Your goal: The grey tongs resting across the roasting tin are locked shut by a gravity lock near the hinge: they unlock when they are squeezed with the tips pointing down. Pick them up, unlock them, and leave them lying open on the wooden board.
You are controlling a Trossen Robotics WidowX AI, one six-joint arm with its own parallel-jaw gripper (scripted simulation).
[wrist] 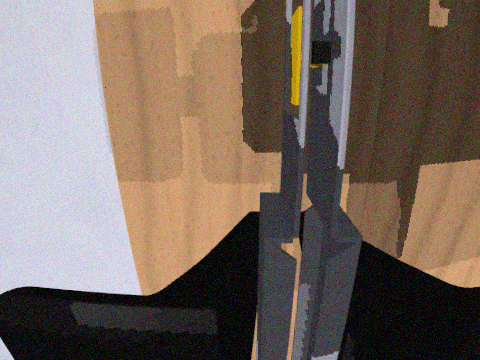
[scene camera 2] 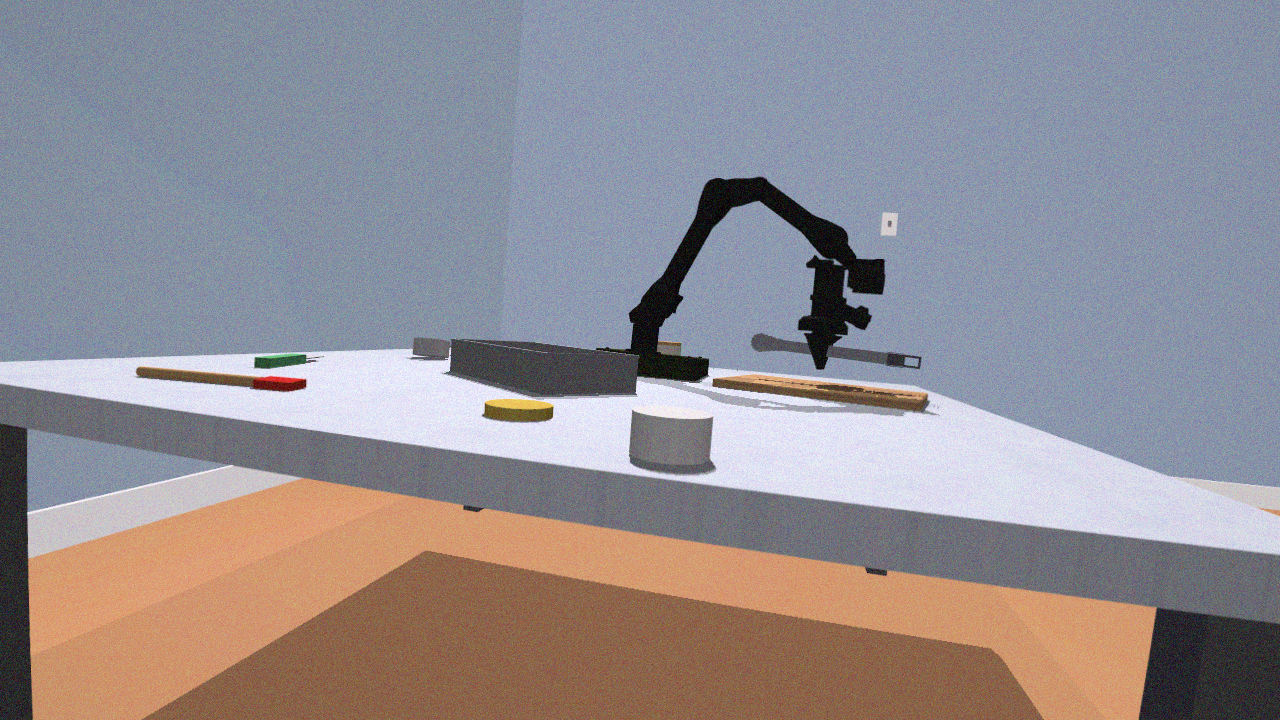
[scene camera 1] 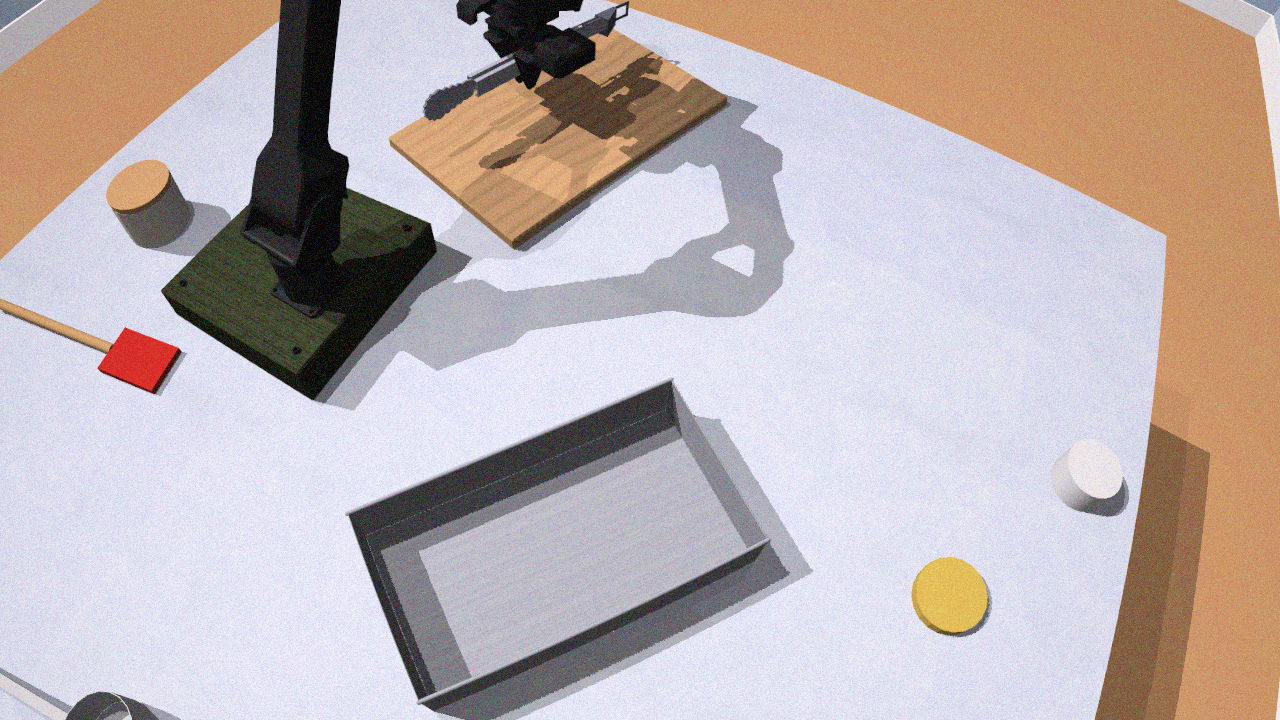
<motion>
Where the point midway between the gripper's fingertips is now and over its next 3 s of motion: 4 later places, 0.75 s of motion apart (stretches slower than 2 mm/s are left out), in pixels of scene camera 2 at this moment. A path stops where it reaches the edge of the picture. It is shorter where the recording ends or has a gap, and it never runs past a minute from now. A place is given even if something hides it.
My gripper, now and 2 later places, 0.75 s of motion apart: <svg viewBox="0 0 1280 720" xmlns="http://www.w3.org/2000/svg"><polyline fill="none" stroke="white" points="820,369 806,337 806,309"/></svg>
</motion>
